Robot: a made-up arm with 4 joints. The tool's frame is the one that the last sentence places.
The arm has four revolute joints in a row. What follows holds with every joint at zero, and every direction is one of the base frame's.
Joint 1 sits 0.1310 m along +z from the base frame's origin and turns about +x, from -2.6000 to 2.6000 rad.
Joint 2 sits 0.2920 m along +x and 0.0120 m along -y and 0.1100 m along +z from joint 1 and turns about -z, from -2.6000 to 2.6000 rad.
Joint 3 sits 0.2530 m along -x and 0.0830 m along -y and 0.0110 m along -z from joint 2 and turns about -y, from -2.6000 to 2.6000 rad.
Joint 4 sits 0.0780 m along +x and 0.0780 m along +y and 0.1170 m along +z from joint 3 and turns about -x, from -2.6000 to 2.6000 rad.
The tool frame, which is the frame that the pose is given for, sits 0.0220 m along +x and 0.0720 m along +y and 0.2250 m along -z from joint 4; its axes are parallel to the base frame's.
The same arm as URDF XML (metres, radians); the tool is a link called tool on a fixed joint. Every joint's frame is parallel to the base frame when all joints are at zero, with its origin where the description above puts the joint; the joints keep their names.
<robot name="arm">
  <joint name="tool_joint" type="fixed">
    <parent link="link4"/>
    <child link="tool"/>
    <origin xyz="0.0220 0.0720 -0.2250" rpy="0.0000 0.0000 0.0000"/>
  </joint>
  <joint name="joint 4" type="revolute">
    <parent link="link3"/>
    <child link="link4"/>
    <origin xyz="0.0780 0.0780 0.1170" rpy="0.0000 0.0000 0.0000"/>
    <axis xyz="-1 0 0"/>
    <limit lower="-2.6000" upper="2.6000"/>
  </joint>
  <joint name="joint 3" type="revolute">
    <parent link="link2"/>
    <child link="link3"/>
    <origin xyz="-0.2530 -0.0830 -0.0110" rpy="0.0000 0.0000 0.0000"/>
    <axis xyz="0 -1 0"/>
    <limit lower="-2.6000" upper="2.6000"/>
  </joint>
  <joint name="joint 2" type="revolute">
    <parent link="link1"/>
    <child link="link2"/>
    <origin xyz="0.2920 -0.0120 0.1100" rpy="0.0000 0.0000 0.0000"/>
    <axis xyz="0 0 -1"/>
    <limit lower="-2.6000" upper="2.6000"/>
  </joint>
  <joint name="joint 1" type="revolute">
    <parent link="base"/>
    <child link="link1"/>
    <origin xyz="0.0000 0.0000 0.1310" rpy="0.0000 0.0000 0.0000"/>
    <axis xyz="1 0 0"/>
    <limit lower="-2.6000" upper="2.6000"/>
  </joint>
  <link name="base"/>
  <link name="link1"/>
  <link name="link2"/>
  <link name="link3"/>
  <link name="link4"/>
  <link name="tool"/>
</robot>

